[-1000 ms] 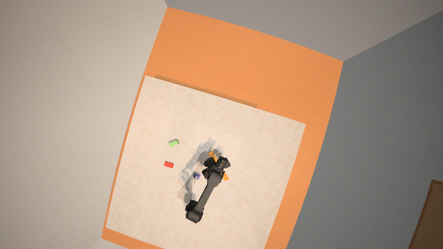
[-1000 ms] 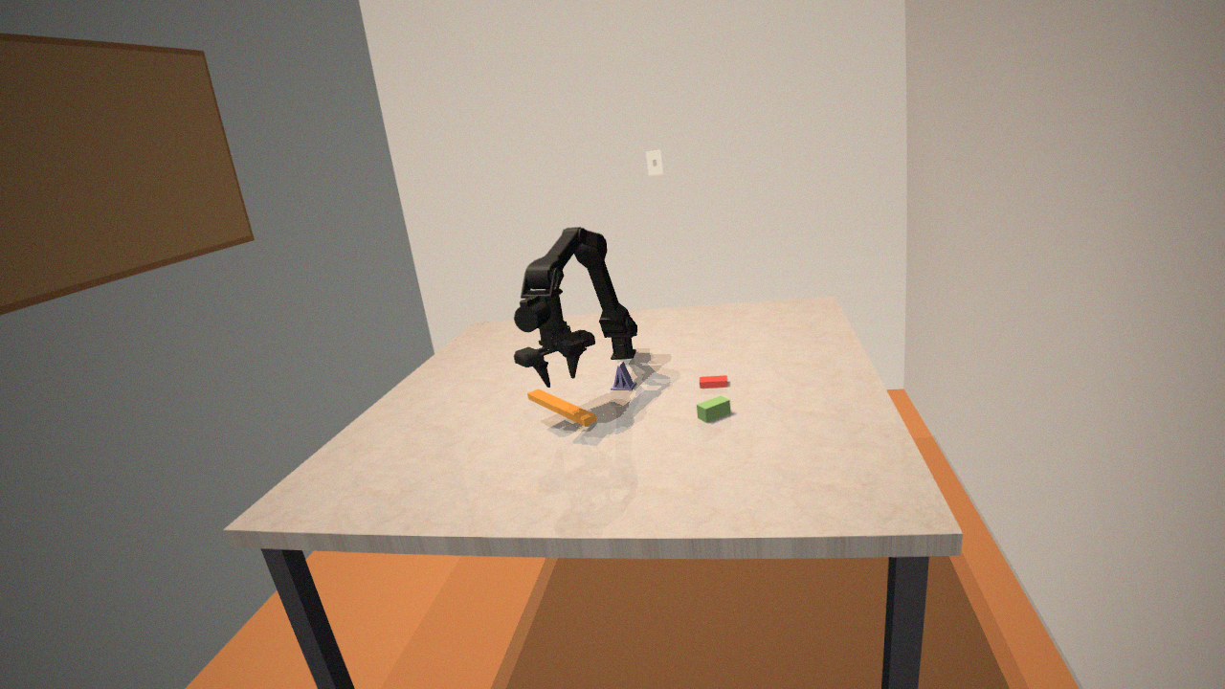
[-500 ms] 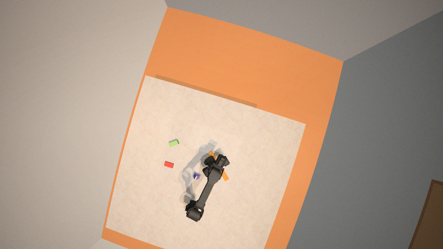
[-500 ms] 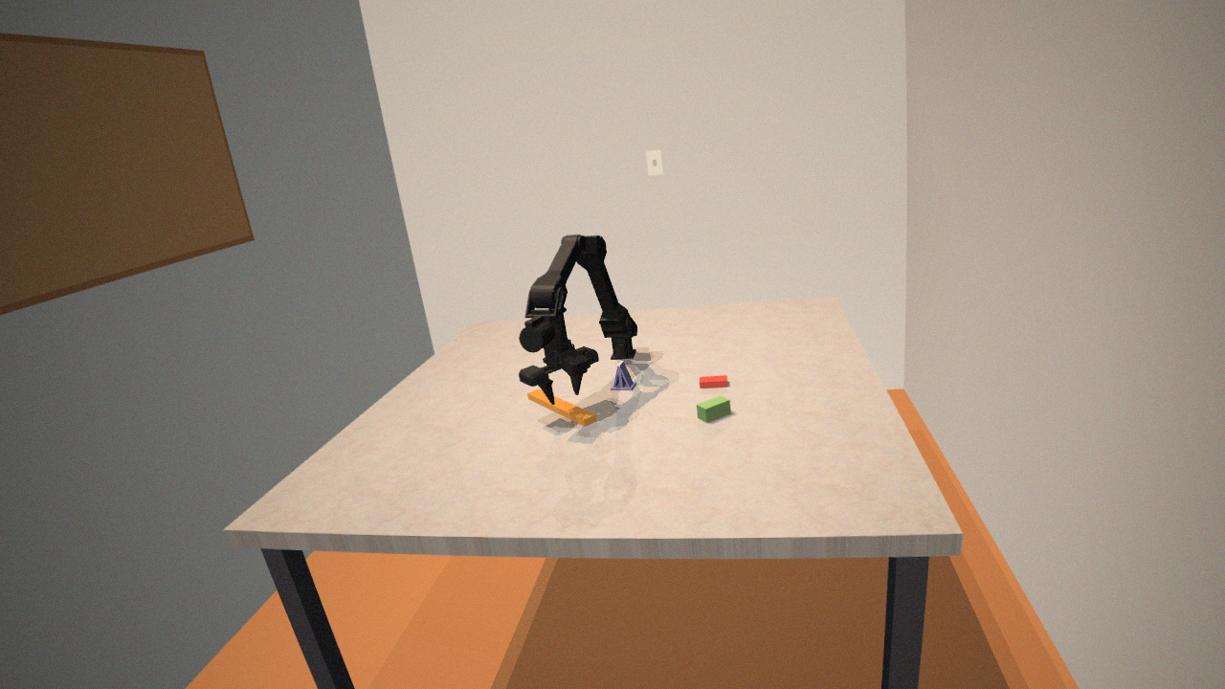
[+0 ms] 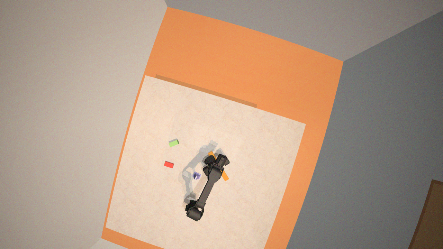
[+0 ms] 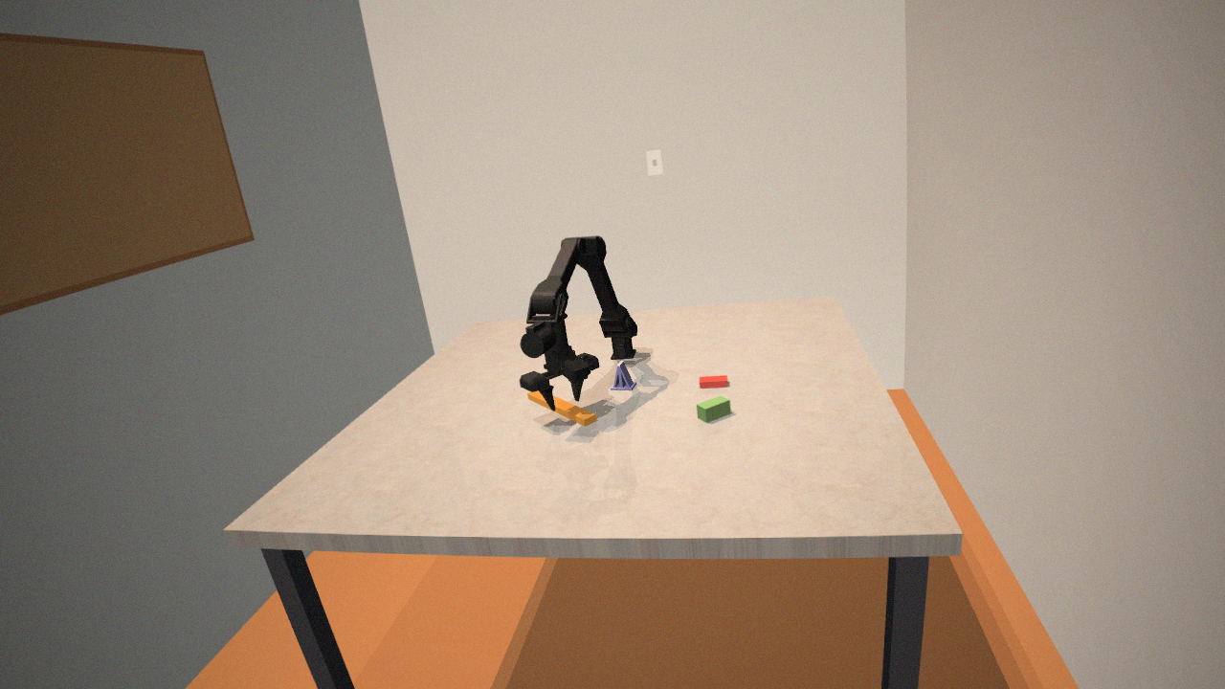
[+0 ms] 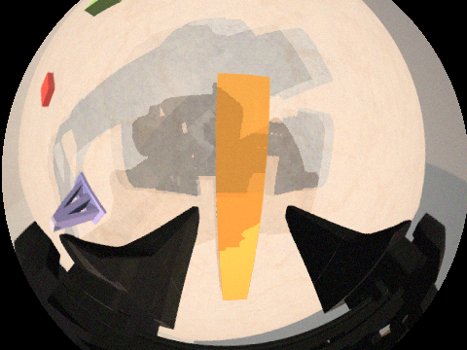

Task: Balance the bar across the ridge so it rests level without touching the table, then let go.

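My gripper tip is now 2 cm to the left of the long orange bar, 2 cm past it and 1 cm above it. Also, from my gripper tip: green block (34 cm to the left, 4 cm ahead); red block (34 cm to the left, 13 cm behind, 1 cm below).
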